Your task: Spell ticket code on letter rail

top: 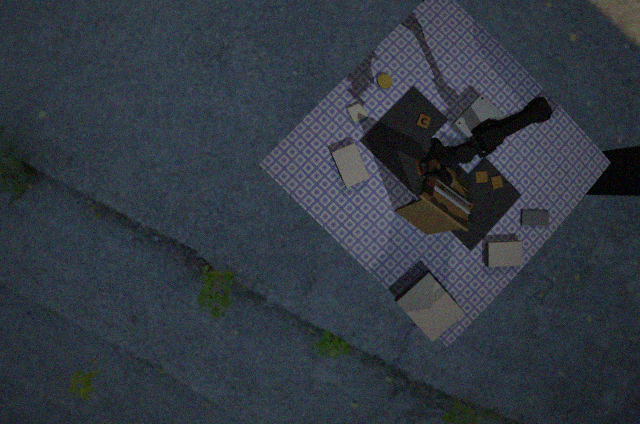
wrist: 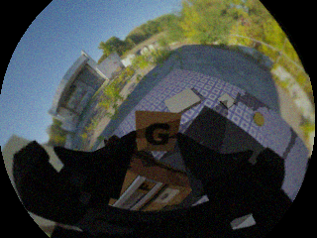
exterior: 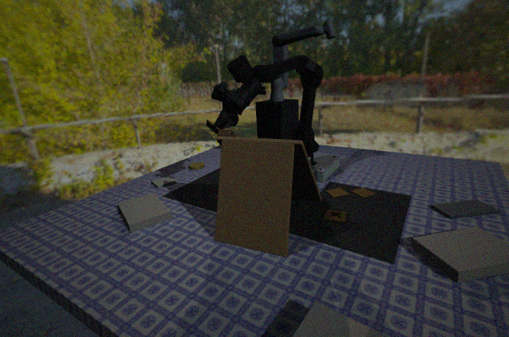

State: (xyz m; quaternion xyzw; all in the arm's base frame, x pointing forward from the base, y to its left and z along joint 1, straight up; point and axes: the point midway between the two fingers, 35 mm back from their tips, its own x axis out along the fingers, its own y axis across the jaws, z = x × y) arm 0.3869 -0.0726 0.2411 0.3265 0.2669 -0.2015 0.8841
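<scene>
Right now the letter tile marked f is 50 mm behind my gripper tip, 130 mm to the left of it and 100 mm below it. Also, from my gripper tip: letter tile marked g: right at my gripper tip; brown letter board: 50 mm behind, 180 mm to the left, 170 mm below; dark mat: 210 mm behind, 100 mm to the left, 260 mm below.
</scene>
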